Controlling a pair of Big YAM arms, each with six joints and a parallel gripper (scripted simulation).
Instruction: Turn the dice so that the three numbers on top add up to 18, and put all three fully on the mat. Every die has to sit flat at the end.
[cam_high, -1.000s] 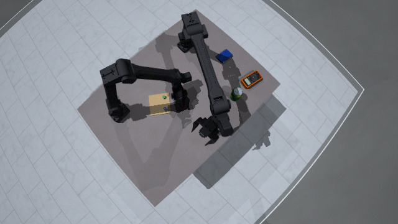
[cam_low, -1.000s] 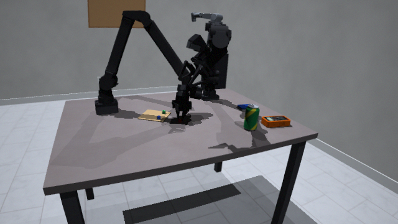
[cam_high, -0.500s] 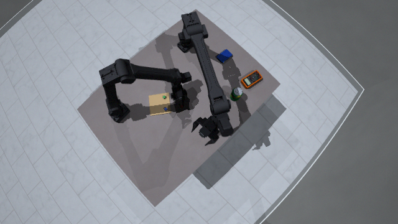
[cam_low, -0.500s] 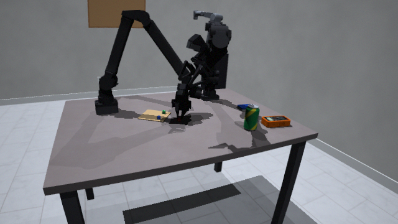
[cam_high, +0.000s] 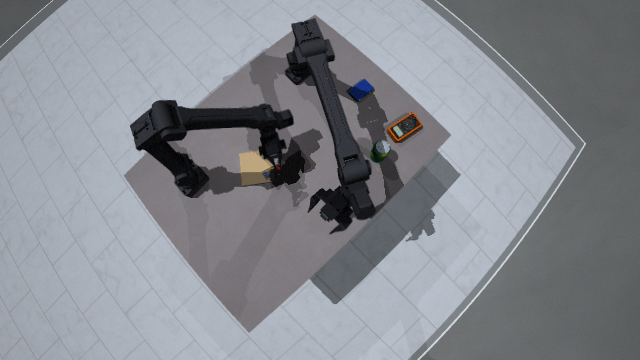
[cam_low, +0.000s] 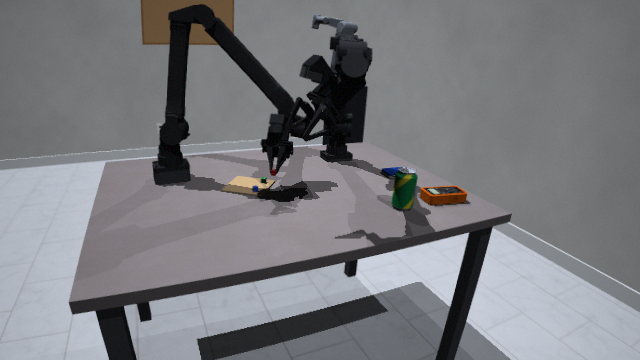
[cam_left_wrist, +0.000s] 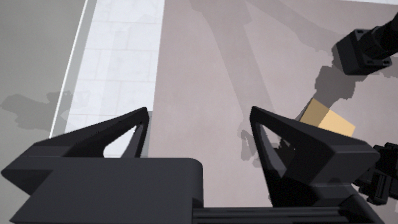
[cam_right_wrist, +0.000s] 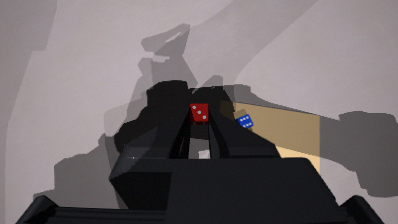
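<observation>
Now: right hand 9 cm past the tan mat, 7 cm above it and 5 cm to the left of it. The rest, counted from my right hand: red die: 1 cm below; then green die: 9 cm behind, 6 cm below; then blue die: 6 cm below, 5 cm to the right, 3 cm behind.
</observation>
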